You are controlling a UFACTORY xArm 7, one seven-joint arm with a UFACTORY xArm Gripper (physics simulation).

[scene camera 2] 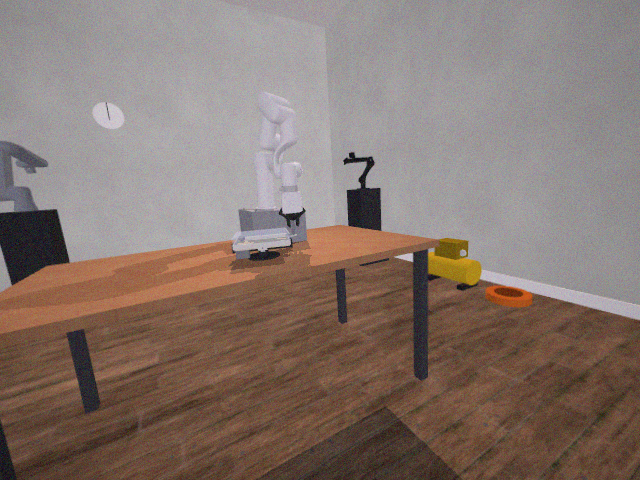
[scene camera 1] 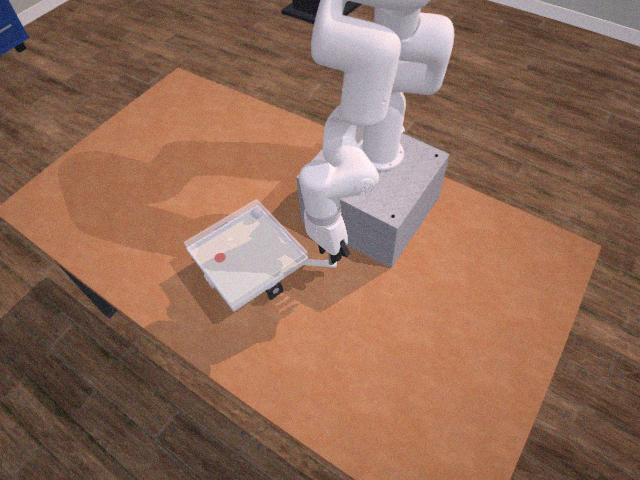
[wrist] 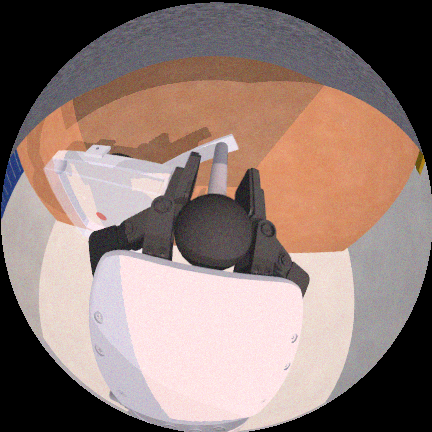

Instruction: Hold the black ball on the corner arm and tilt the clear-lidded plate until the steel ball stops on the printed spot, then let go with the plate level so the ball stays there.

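The clear-lidded plate (scene camera 1: 258, 266) (scene camera 2: 263, 241) (wrist: 122, 200) is a pale square tray above the table; its exact tilt is hard to judge. The red printed spot (scene camera 1: 219, 257) (wrist: 101, 216) is towards the left side in scene camera 1. The steel ball (scene camera 1: 256, 212) (wrist: 60, 165) sits in the plate's back corner, away from the spot. The corner arm (scene camera 1: 319, 262) (wrist: 200, 153) runs out from another corner and carries a grey post (wrist: 218, 176) under the black ball (wrist: 213, 231). My gripper (scene camera 1: 337, 255) (scene camera 2: 293, 223) (wrist: 220, 173) is shut on the black ball.
The orange-brown table (scene camera 1: 439, 361) (scene camera 2: 356, 240) bears the grey robot base block (scene camera 1: 421, 193) (scene camera 2: 253, 219) behind the plate. A small black bracket (scene camera 1: 274, 290) shows under the plate's front right side. A yellow machine (scene camera 2: 452, 268) and an orange ring (scene camera 2: 494, 298) lie on the floor.
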